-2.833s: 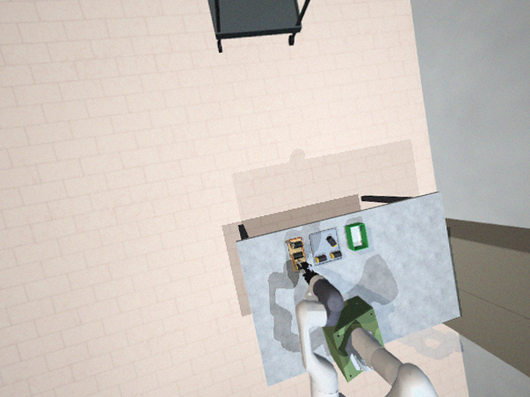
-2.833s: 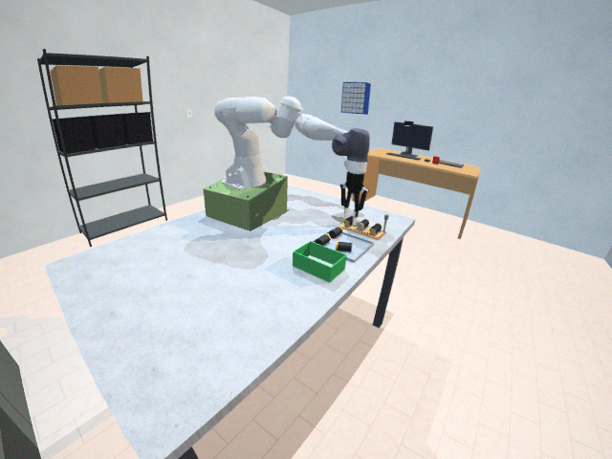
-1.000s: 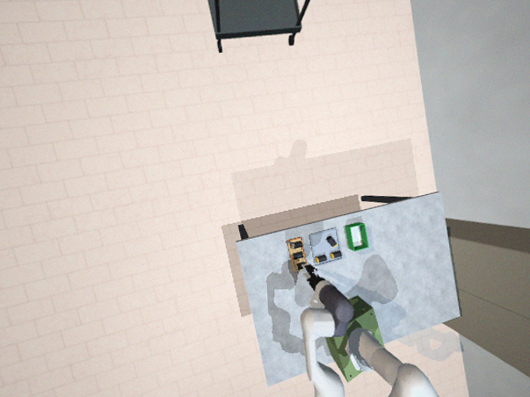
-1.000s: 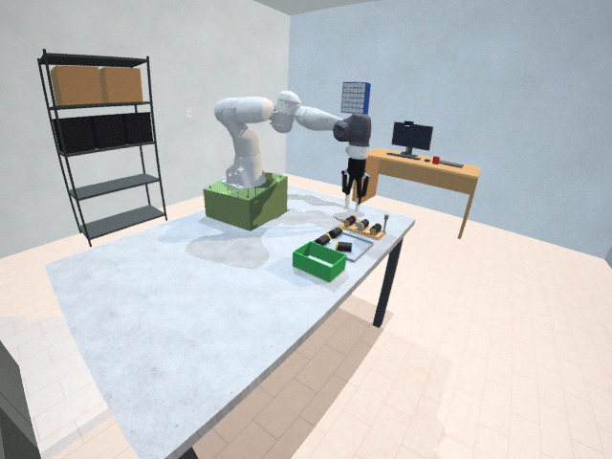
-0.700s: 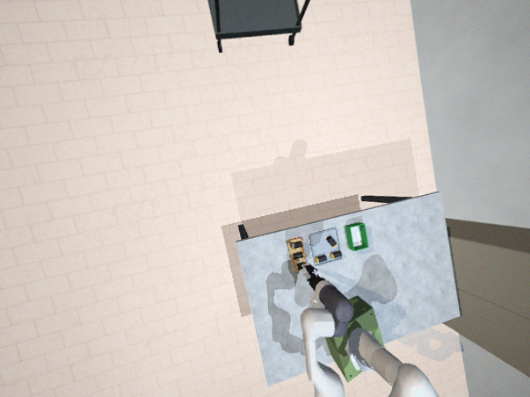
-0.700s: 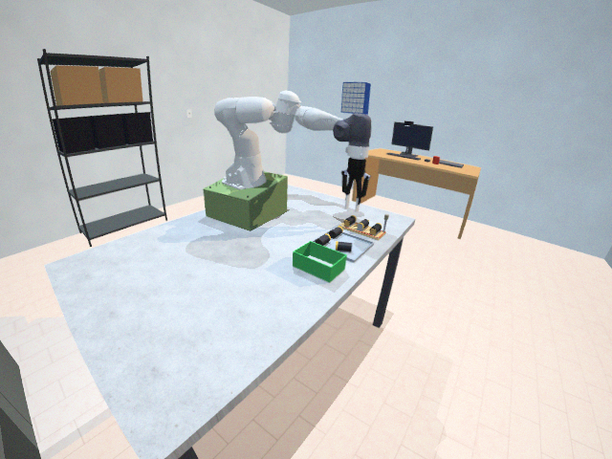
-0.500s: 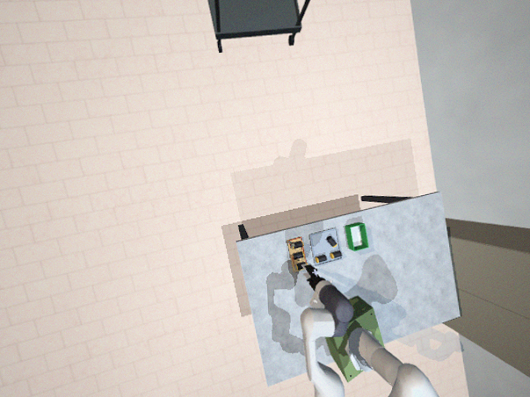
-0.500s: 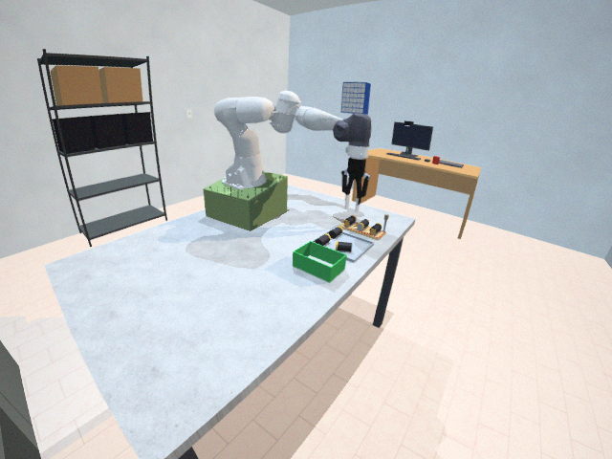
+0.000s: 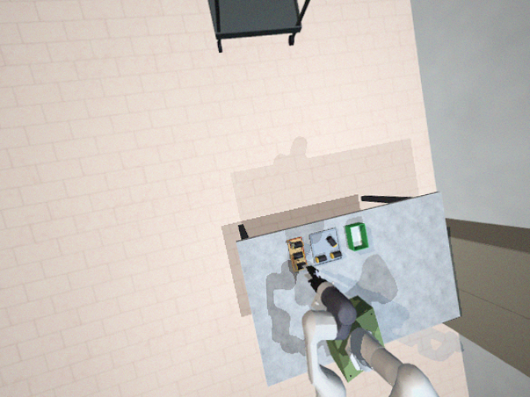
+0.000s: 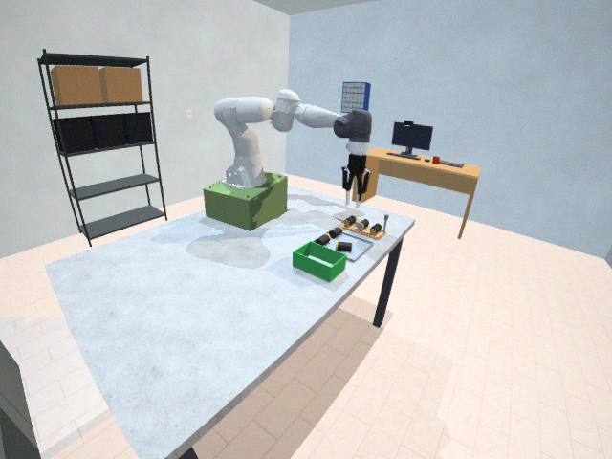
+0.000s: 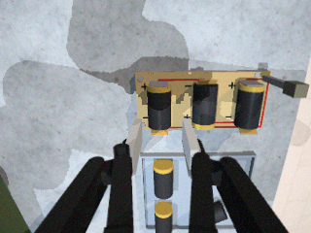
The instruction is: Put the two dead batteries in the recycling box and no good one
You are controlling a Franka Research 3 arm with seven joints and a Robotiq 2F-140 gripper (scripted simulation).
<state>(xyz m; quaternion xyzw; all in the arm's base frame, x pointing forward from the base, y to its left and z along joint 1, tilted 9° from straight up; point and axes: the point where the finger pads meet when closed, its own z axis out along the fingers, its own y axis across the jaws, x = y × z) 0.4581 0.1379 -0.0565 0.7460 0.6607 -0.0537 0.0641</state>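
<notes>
My gripper is now 16 cm short of the post, 9 cm above it and 2 cm to the right of it. Round my hand: grey tray (19 cm to the right, 13 cm below, 4 cm ahead); then green recycling box (39 cm to the right, 12 cm below, 4 cm ahead).
</notes>
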